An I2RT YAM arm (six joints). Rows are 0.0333 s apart.
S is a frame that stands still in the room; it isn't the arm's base.
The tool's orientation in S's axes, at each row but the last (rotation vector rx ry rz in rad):
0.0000 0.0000 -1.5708
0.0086 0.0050 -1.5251
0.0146 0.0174 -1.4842
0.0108 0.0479 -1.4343
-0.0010 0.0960 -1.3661
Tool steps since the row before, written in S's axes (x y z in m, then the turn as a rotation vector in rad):
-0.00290 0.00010 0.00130 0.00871 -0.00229 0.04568
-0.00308 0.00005 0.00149 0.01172 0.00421 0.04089
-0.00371 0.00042 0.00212 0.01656 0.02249 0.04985
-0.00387 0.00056 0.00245 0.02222 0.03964 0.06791
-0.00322 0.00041 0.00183 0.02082 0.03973 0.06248
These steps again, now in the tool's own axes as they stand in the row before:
-0.00010 -0.00290 0.00130 0.00229 0.00871 0.04568
-0.00020 -0.00307 0.00150 -0.00402 0.01200 0.04083
-0.00078 -0.00366 0.00210 -0.02200 0.01840 0.04942
-0.00117 -0.00381 0.00232 -0.03893 0.02595 0.06699
-0.00117 -0.00317 0.00158 -0.03892 0.02491 0.06148

